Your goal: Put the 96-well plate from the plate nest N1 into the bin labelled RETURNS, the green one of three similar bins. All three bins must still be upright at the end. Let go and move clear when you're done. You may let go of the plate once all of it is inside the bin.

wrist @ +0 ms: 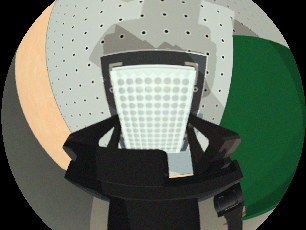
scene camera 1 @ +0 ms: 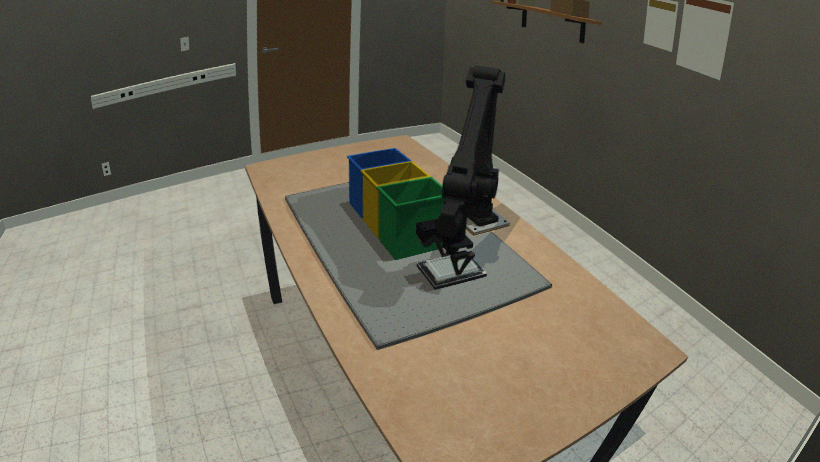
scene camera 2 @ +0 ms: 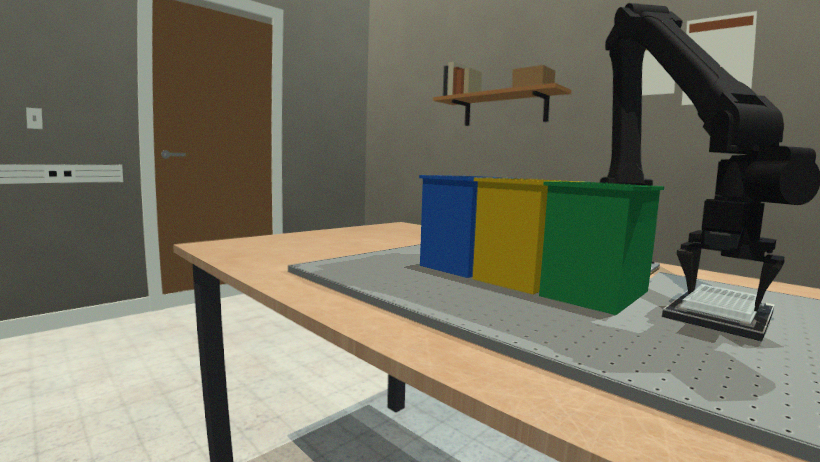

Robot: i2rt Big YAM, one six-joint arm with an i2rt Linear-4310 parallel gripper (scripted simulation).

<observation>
my gripper: wrist; scene camera 1 451, 266; scene camera 2
green bin: wrist; scene camera 1 397, 220; scene camera 2
same spot on my gripper: [scene camera 2: 689, 254] = [wrist: 225, 137]
same spot on green bin: [wrist: 258, 108] = [scene camera 2: 638, 261]
</observation>
